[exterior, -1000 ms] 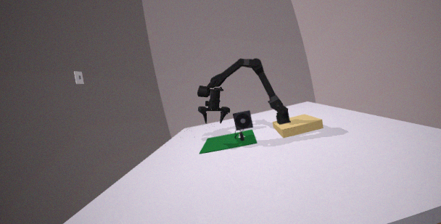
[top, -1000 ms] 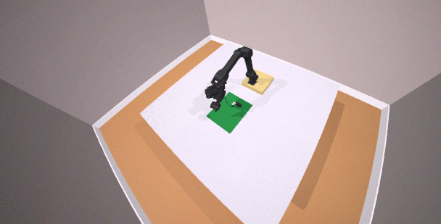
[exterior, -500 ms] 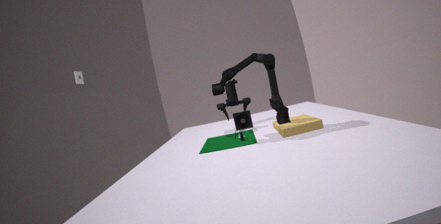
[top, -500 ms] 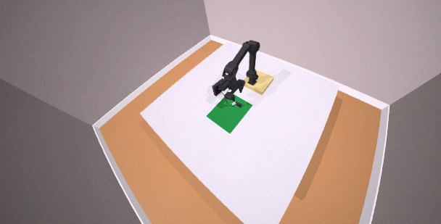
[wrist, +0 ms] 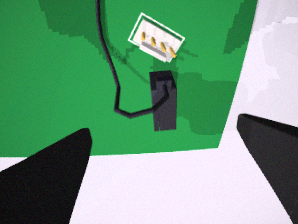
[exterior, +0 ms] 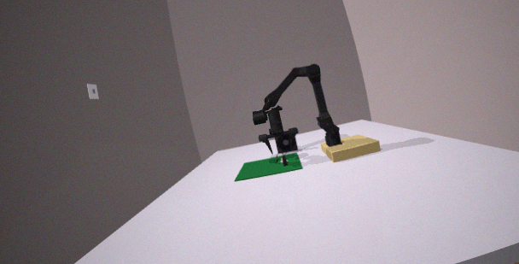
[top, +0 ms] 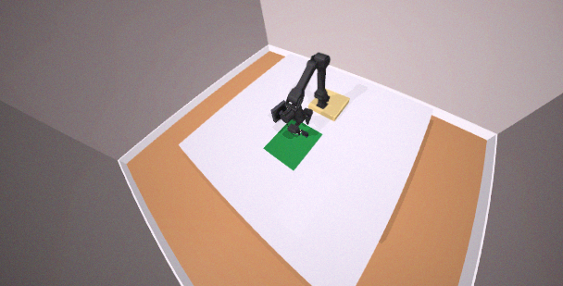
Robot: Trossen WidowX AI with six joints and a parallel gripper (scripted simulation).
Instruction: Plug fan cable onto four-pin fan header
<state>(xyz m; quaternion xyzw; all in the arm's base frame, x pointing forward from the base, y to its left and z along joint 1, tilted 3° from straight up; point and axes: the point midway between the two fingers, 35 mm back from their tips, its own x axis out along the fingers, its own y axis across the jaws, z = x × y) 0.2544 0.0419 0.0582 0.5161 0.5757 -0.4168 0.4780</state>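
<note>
My gripper tip is 40 mm above the black fan plug and 10 mm to the right of it. Also, from my gripper tip: green board (80 mm below, 80 mm ahead, 20 mm to the right); black fan (210 mm to the right, 10 mm behind); white four-pin fan header (60 mm below, 40 mm to the right).
</note>
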